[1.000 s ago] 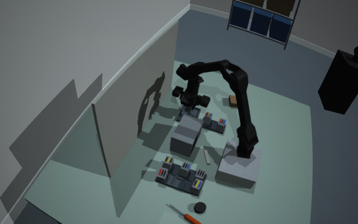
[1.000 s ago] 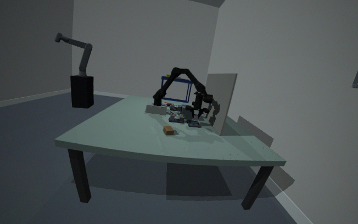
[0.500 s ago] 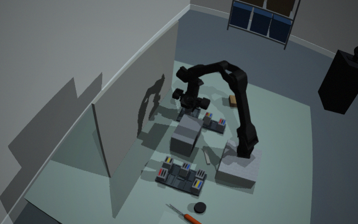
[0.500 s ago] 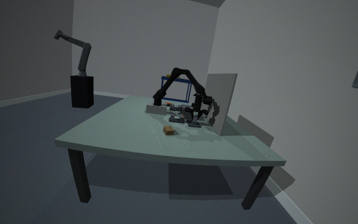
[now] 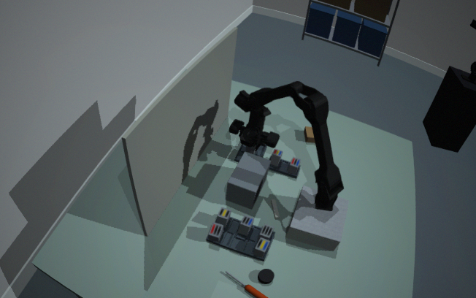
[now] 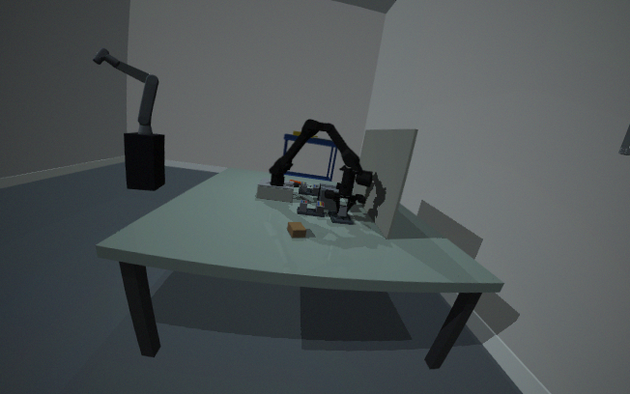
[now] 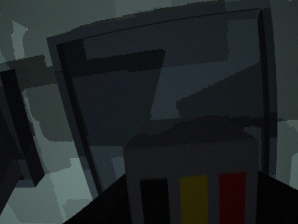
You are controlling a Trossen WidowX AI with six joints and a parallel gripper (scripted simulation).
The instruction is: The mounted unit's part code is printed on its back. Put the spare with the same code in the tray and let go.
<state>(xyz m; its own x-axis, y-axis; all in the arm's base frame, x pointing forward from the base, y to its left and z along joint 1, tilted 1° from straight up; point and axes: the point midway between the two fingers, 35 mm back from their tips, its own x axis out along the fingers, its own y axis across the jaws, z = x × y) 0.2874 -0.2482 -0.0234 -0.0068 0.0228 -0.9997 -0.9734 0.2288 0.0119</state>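
My gripper tip is now 20 mm above the tray. Also, from my gripper tip: mounted unit (190 mm to the left, 30 mm above, 10 mm behind); brown block (250 mm behind, 170 mm to the right, 10 mm below); striped spare (100 mm behind, 30 mm to the left, 20 mm above).
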